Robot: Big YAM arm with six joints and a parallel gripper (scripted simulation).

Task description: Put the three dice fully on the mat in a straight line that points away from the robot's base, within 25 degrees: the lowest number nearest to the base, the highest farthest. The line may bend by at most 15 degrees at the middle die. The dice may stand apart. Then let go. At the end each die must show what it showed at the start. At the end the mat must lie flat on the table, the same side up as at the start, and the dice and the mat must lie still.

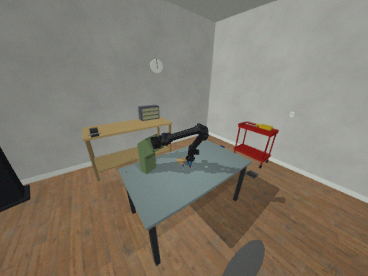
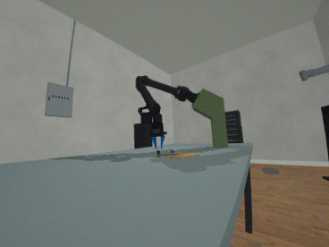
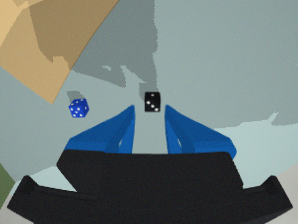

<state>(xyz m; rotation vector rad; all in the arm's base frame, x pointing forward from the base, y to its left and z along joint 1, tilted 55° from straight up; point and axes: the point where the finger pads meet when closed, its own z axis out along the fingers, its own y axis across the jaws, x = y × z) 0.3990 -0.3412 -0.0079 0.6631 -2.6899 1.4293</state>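
The black die lies 3 cm below my hand. Round my hand: blue die 7 cm to the left, 4 cm behind, 3 cm below; then white die 10 cm behind, 3 cm below, 2 cm to the left; then tan mat 15 cm to the left, 4 cm ahead, 3 cm below.
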